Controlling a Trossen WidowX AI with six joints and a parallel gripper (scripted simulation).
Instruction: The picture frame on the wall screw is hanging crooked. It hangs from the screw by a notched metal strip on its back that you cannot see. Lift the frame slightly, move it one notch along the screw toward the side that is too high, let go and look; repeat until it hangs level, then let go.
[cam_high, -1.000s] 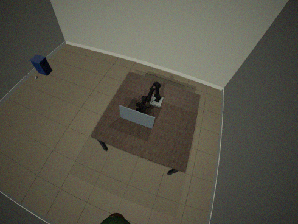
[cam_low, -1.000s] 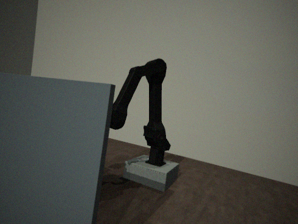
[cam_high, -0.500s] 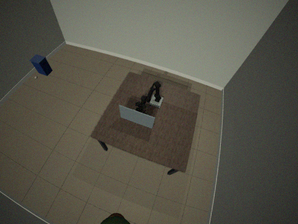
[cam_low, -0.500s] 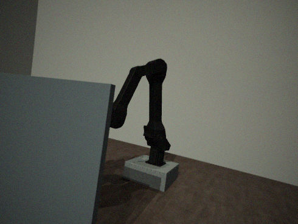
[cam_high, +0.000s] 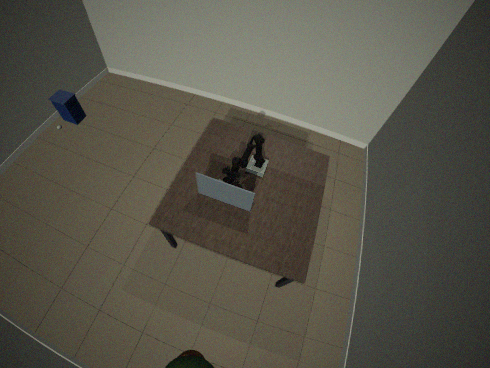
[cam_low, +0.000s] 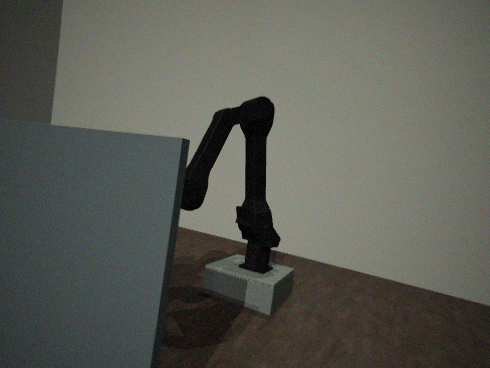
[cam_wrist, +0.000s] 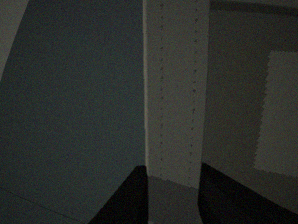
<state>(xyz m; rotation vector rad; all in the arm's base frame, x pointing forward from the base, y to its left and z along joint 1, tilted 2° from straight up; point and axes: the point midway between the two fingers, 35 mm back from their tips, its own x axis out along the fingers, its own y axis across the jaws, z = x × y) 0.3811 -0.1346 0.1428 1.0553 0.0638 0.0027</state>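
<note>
My gripper tip is 1 cm short of the grey picture frame, 3 cm to the left of it and 5 cm above it. The rest, counted from my gripper tip: blue-grey wall panel (2 cm ahead, 1 cm to the right, 6 cm below).
</note>
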